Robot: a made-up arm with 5 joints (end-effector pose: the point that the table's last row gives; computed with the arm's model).
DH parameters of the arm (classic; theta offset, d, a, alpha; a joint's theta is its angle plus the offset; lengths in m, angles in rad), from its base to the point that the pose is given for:
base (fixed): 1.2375 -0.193 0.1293 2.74
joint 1: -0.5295 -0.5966 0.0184 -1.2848
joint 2: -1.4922 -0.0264 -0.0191 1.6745
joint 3: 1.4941 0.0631 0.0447 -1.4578
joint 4: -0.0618 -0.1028 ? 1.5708
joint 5: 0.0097 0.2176 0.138 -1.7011
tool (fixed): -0.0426 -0.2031 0 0
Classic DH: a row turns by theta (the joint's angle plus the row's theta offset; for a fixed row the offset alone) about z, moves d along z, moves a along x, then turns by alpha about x.
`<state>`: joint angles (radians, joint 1 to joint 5).
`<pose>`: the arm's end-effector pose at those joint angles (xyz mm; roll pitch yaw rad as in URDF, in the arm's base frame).
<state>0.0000 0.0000 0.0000 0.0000 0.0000</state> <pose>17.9 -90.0 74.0 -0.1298 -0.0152 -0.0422</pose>
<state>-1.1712 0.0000 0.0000 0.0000 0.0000</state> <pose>192.8 127.6 114.0 -0.4297 0.3048 1.0097</pose>
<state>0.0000 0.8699 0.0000 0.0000 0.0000</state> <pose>-30.9 245.3 -80.6 0.7280 0.1319 0.0707</pose>
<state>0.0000 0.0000 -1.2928 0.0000 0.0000</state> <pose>-448.8 -114.4 113.6 -0.6735 1.2153 -0.5928</pose>
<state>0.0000 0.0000 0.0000 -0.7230 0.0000</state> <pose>-188.0 -146.7 74.0 -0.1298 -0.0152 -0.7652</pose>
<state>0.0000 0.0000 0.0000 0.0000 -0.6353</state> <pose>-128.1 -90.0 30.0 -0.1606 0.6195 -0.0519</pose>
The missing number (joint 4, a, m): 0.038
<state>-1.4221 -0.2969 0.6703 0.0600 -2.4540</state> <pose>98.8 62.7 475.1 -2.5487 0.6966 -0.9290</pose>
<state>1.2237 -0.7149 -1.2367 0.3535 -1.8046</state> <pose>-551.0 309.5 489.4 3.0830 0.1265 2.0660</pose>
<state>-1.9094 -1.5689 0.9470 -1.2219 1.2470</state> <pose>-229.0 333.0 731.8 -2.4125 -0.5753 -2.1155</pose>
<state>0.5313 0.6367 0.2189 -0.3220 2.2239</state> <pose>-289.1 -107.2 221.5 1.8138 -0.6023 -3.0597</pose>
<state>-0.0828 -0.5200 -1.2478 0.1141 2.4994</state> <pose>-44.6 -51.1 518.6 -1.4071 -1.0230 1.2043</pose>
